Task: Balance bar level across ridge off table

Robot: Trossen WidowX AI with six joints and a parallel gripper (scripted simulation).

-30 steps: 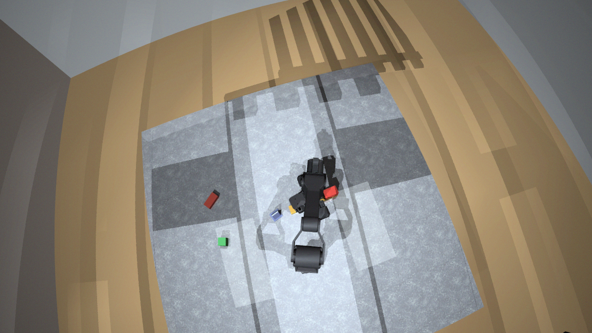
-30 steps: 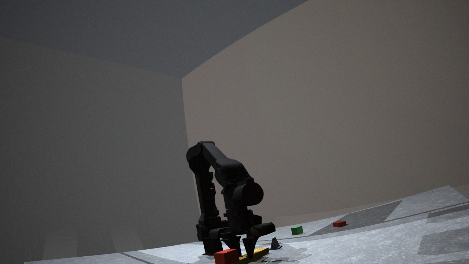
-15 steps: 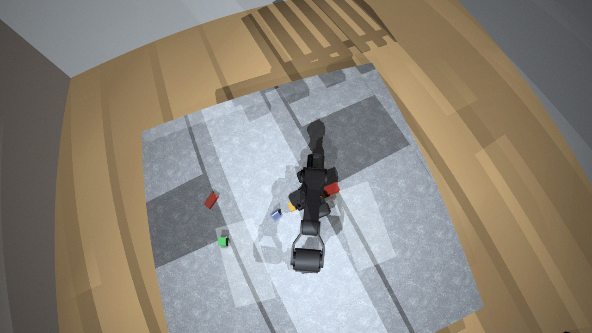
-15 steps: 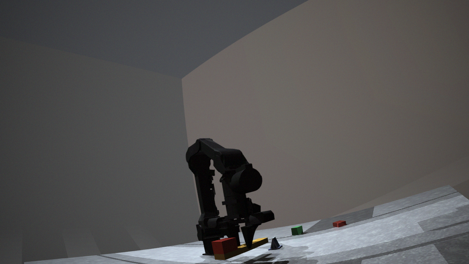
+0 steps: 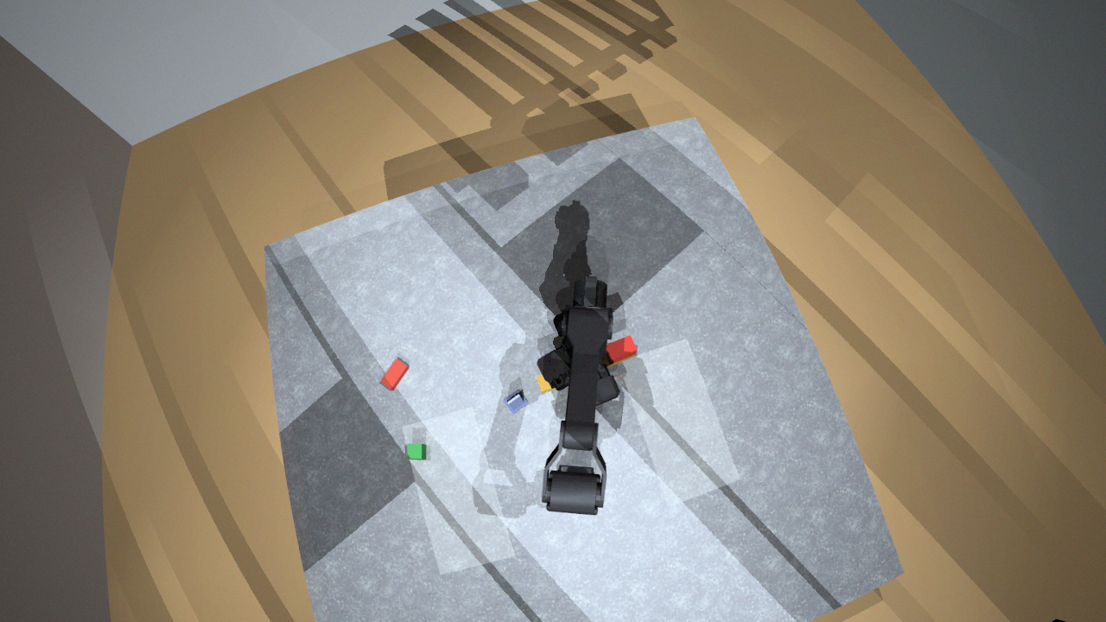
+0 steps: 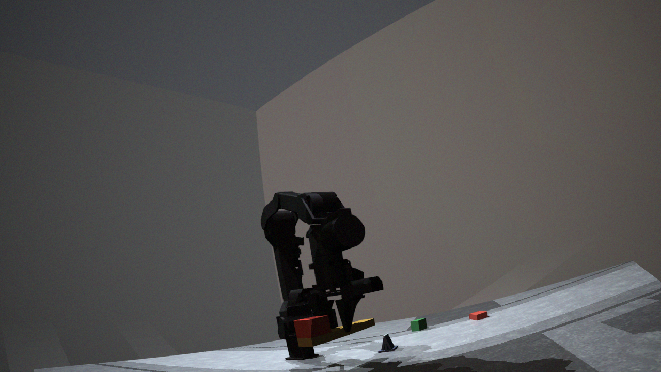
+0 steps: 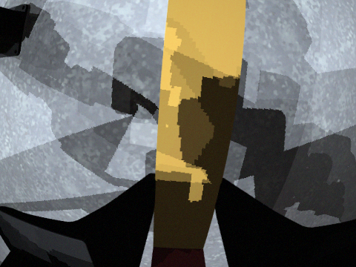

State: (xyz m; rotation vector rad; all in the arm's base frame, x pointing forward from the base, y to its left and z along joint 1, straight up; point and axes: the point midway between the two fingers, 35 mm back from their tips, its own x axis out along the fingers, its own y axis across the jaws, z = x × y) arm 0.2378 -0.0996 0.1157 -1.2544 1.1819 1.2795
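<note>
My gripper tip is 10 mm past the dark blue ridge, 160 mm to the right of it and 60 mm above it. The rest, counted from my gripper tip: red block (130 mm ahead, 420 mm to the left, 70 mm below); then green cube (60 mm behind, 400 mm to the left, 60 mm below).
</note>
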